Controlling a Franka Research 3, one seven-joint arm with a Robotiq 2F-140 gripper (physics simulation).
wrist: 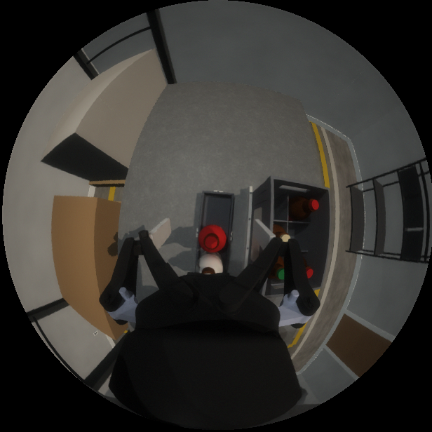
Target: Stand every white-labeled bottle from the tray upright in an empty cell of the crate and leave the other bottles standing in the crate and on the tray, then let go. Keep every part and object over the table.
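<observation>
A dark tray (217, 207) lies near the middle of the wrist view. A red bottle (212, 238) with a red cap stands on it. A white bottle (211, 262) with a brown top is behind it, close to the gripper body and partly hidden by it. The grey crate (322, 232) is at the right, with dividers. It holds a brown bottle with a red cap (302, 206), one with a cream cap (285, 238), one with a green cap (280, 274) and another with a red cap (309, 272). My gripper (211, 226) is wide open and empty, its fingers on either side of the red bottle.
A light strip (249, 220) runs between the tray and the crate. A brown box (75, 240) stands at the left, and a large beige block (117, 100) at the upper left. Dark shelving (356, 220) is at the far right. My right finger linkage covers part of the crate.
</observation>
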